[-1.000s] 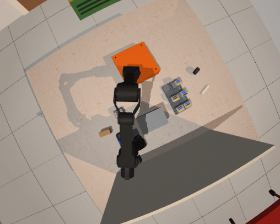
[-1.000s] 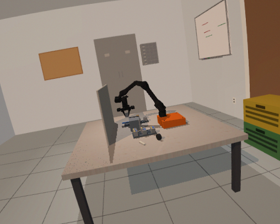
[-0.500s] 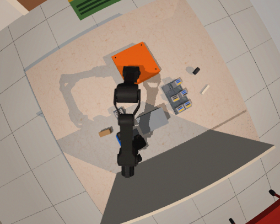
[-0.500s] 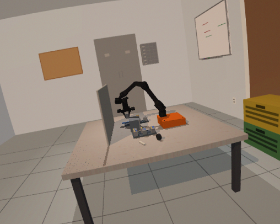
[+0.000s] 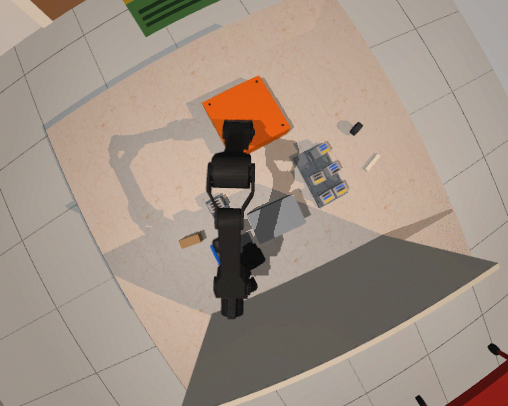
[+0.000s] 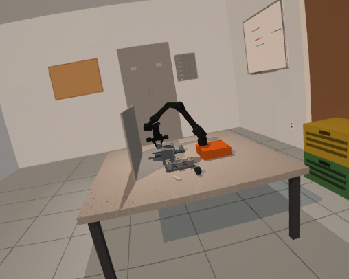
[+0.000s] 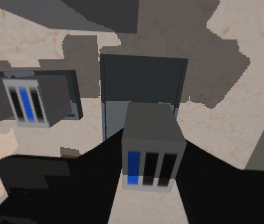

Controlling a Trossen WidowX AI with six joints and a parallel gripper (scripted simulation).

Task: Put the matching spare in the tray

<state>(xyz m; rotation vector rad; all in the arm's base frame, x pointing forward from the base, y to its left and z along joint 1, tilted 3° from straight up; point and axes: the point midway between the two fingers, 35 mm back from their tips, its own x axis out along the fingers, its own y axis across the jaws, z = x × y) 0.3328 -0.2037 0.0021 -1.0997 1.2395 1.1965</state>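
My gripper tip is 1 cm past the dark grey tray and 6 cm above it. The rest, counted from my gripper tip: brown block (12 cm behind, 11 cm to the right, 4 cm below); grey spare (3 cm above); light grey box (5 cm behind, 18 cm to the left, 1 cm below).
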